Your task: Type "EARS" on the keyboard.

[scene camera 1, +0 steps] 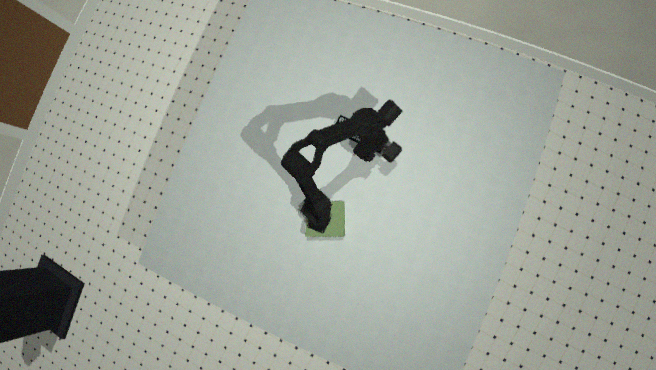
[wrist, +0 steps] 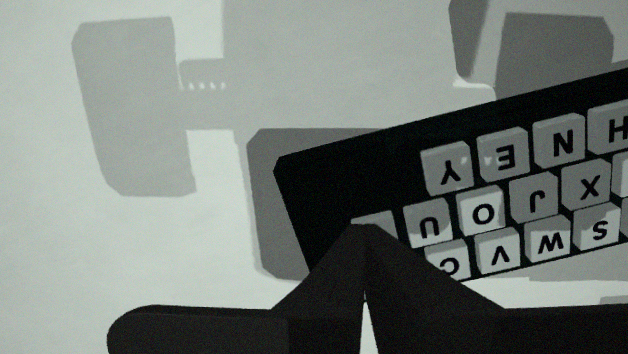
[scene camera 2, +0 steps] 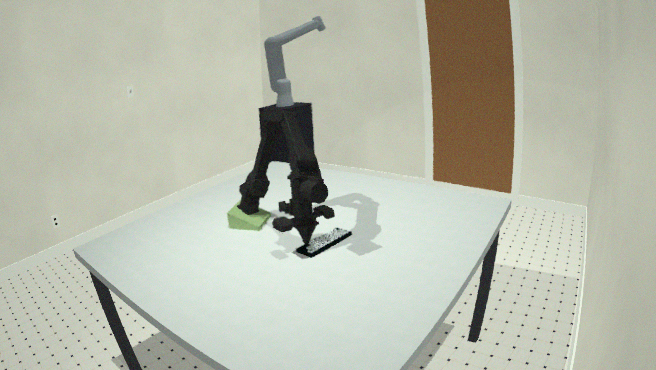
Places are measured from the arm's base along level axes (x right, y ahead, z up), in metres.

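Pixels of known places: gripper, fingertip midpoint: (wrist: 361, 237) (scene camera 2: 306, 244); arm's base, origin of the base link: (scene camera 1: 319, 222) (scene camera 2: 247, 209).
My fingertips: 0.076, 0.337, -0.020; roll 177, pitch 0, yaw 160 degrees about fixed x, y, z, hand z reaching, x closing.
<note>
Ahead of a thing's pixels: the offset from my fingertips to its top centre, as dx, dy, dz. Level surfaces: height alone.
The black keyboard @[-0.074, +0.014, -0.009] (scene camera 2: 330, 242) (wrist: 325, 175) lies on the table, slanted, with its letters upside down in the wrist view. My gripper (scene camera 2: 307, 243) (wrist: 361, 237) is shut with nothing between its fingers and points down at one end of the keyboard. In the wrist view the fingertips cover most of a light key @[-0.004, +0.008, -0.009] (wrist: 384, 220) beside the U key @[-0.022, +0.010, -0.009] (wrist: 428, 223); its letter is hidden. I cannot tell whether they touch it. The E key @[-0.052, -0.007, -0.009] (wrist: 503, 154) is in the far row, and the S key @[-0.082, +0.033, -0.009] (wrist: 597, 229) is in the near row at the right. The A key does not show.
A green block (scene camera 1: 338, 220) (scene camera 2: 247, 220) stands under the arm's base on the pale table @[dz -0.025] (scene camera 1: 420, 260) (scene camera 2: 320, 305). A dark pedestal (scene camera 1: 40, 300) (scene camera 2: 286, 135) bearing a grey arm (scene camera 2: 276, 62) stands behind the table. Shadows fall across the keyboard in the wrist view.
</note>
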